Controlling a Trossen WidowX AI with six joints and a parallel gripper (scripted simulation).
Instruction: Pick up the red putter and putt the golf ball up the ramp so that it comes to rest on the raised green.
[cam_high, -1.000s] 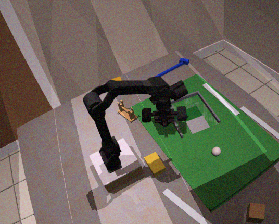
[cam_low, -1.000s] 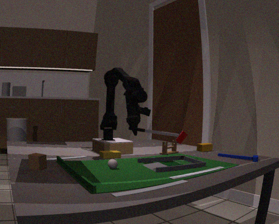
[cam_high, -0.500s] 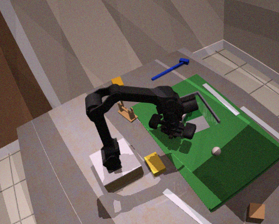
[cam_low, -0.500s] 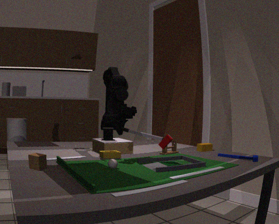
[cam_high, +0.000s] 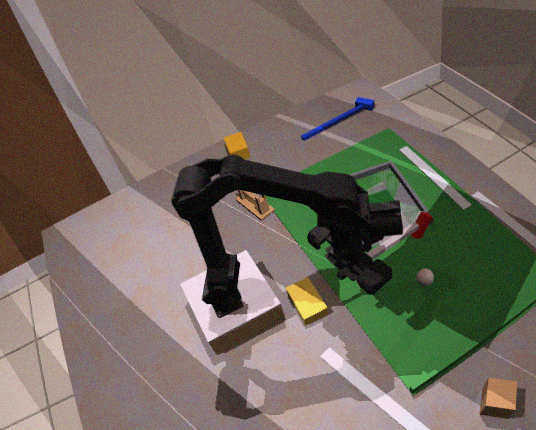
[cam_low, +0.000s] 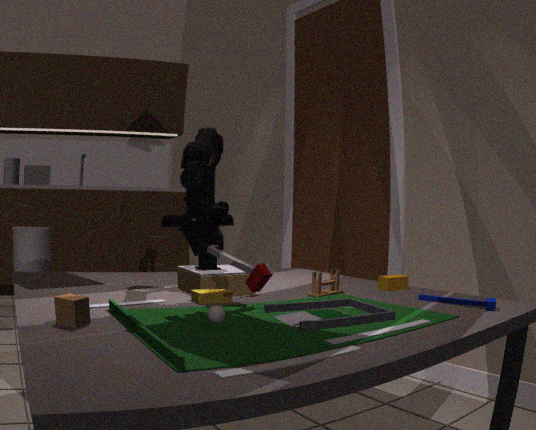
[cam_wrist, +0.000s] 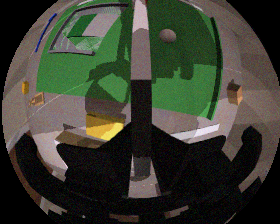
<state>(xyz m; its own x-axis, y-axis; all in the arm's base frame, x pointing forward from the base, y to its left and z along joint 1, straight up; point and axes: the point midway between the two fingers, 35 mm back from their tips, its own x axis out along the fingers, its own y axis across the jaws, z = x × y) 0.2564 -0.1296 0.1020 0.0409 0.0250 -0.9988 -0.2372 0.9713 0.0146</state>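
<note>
Right now my gripper tip is 11 cm short of the red putter and 3 cm to the right of it. Also, from my gripper tip: green mat 22 cm ahead, 14 cm below, 13 cm to the left; golf ball 18 cm ahead, 11 cm below, 3 cm to the right; brown cube 36 cm to the right, 14 cm ahead, 11 cm below.
</note>
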